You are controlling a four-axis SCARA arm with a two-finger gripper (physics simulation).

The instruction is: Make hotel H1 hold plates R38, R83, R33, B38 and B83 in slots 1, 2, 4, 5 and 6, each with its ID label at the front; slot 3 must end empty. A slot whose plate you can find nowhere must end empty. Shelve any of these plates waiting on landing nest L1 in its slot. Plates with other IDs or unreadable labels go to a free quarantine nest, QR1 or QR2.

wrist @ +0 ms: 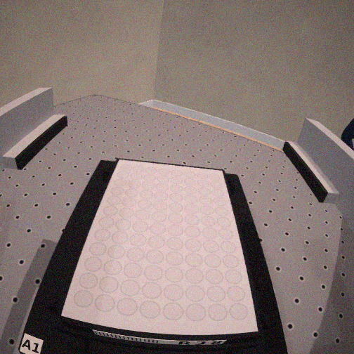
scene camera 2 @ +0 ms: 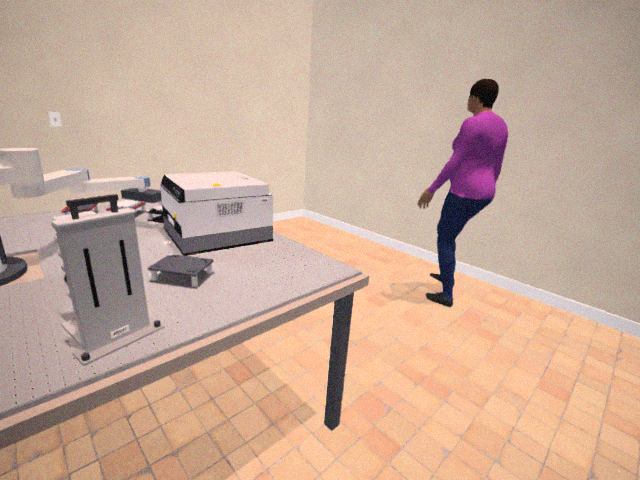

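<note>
Plate R38 (wrist: 160, 245), pale with rows of faint circles, sits on a black nest (wrist: 252, 250) in the wrist view. Its R38 label faces the camera. The nest has an A1 mark at its near left corner; its own name tag does not show. My gripper (wrist: 178, 113) is open and empty, its fingers wide apart to the left and right of the plate, touching nothing. In scene camera 2 the gripper's dark body is at the arm's end, beside the white instrument; its fingertips are unclear. A grey hotel (scene camera 2: 105, 279) stands with its closed back towards the camera, so its slots are hidden.
A white instrument (scene camera 2: 222, 206) stands at the back right of the table (scene camera 2: 289, 273). A low dark stand (scene camera 2: 180, 265) is in front of it. Red-edged items show partly behind the hotel's handle. A person in a purple top (scene camera 2: 480, 155) stands on the floor beyond the table.
</note>
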